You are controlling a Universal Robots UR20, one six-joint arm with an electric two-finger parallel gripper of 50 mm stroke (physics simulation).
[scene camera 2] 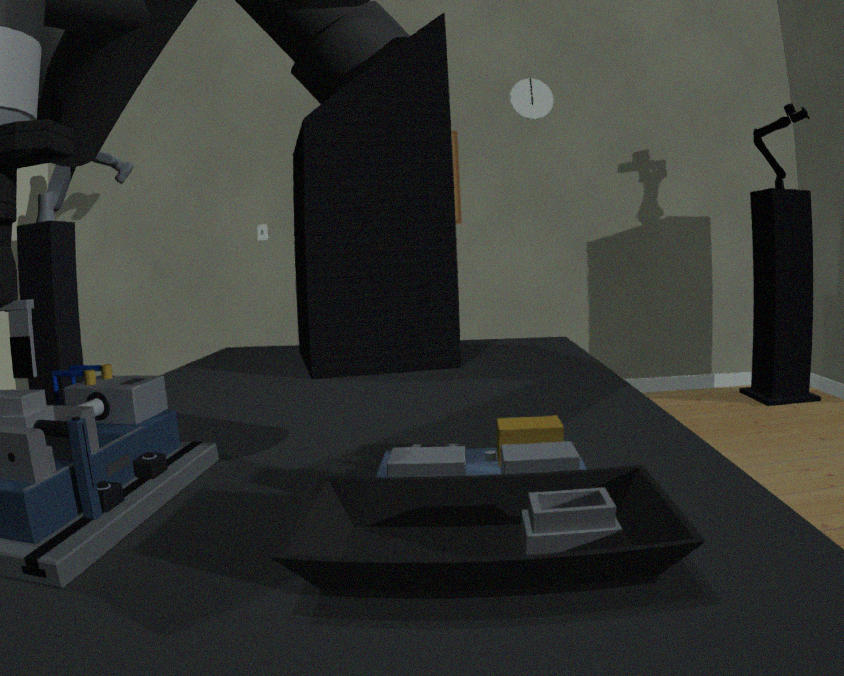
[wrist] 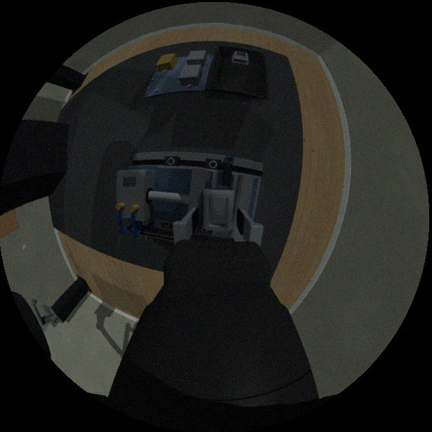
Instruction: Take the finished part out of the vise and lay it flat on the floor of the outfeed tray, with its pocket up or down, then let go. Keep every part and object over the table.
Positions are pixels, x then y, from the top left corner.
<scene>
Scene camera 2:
yellow block: 543, 429
blue plate: 475, 464
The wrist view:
gripper: 217, 215
blue plate: 166, 83
blue vise body: 177, 180
</scene>
